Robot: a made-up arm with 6 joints.
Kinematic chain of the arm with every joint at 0, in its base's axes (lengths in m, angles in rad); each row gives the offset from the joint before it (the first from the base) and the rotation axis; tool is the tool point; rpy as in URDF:
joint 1: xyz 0 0 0.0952 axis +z
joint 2: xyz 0 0 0 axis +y
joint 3: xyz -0.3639 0 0.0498 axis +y
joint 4: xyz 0.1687 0 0.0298 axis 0.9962 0 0.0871
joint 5: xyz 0 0 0 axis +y
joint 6: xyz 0.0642 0 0.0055 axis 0.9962 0 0.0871
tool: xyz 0 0 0 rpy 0 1.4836 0
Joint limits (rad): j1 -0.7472..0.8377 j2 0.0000..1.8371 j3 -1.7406..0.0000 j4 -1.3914..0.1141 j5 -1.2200..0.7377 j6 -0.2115..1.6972
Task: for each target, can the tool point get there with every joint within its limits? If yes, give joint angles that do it. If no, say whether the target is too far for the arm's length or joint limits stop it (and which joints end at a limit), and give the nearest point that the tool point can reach.
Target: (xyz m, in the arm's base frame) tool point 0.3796 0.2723 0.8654
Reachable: no: too far | nearest point 0.2259 0.1620 0.5535 | short by 0.365 m
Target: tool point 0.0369 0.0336 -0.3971
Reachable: no: joint limits stop it (at a limit: joint 1, joint 2, joint 3, joint 5) | nearest point -0.1032 0.1006 0.1358 | short by 0.555 m
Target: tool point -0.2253 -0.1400 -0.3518
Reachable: no: joint limits stop it (at a limit: joint 2, joint 3, joint 5) | nearest point -0.1223 -0.0760 0.1357 | short by 0.502 m
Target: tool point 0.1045 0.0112 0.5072
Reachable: yes | joints 0.1061 1.0993 -1.1636 -0.0076 -0.2413 0.4110
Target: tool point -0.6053 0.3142 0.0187
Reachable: no: too far | nearest point -0.4313 0.2239 0.3124 | short by 0.353 m
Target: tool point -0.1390 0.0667 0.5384
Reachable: yes | joints -0.2182 0.6179 -1.4291 -1.2282 -0.6163 0.9306
